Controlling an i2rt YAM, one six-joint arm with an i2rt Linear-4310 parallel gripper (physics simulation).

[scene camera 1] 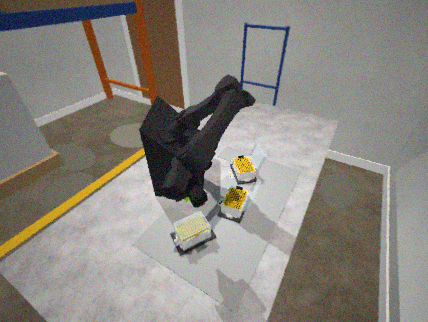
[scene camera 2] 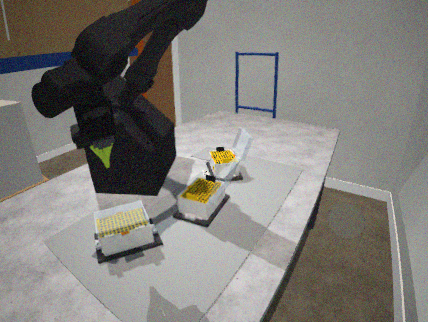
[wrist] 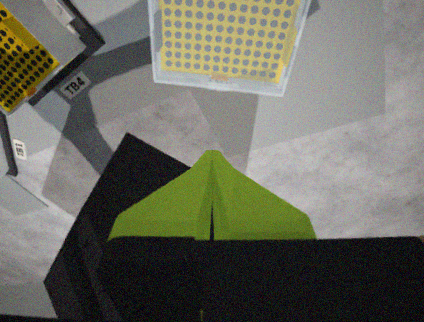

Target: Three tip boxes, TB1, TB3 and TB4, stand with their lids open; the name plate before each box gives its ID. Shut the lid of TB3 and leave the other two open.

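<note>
The nearest box has a clear lid lying flat over its yellow tip rack; its name plate is not readable, but the other plates read TB4 and TB1, so it is TB3. The middle box, TB4, has its rack uncovered, and its plate is readable. The far box, TB1, has its clear lid standing up; its plate shows. My gripper is shut and empty, above and on the arm-base side of TB3, apart from it.
The boxes stand on a grey mat on the marbled table. The black arm base stands behind TB3 and TB4. TB4 is between TB3 and TB1.
</note>
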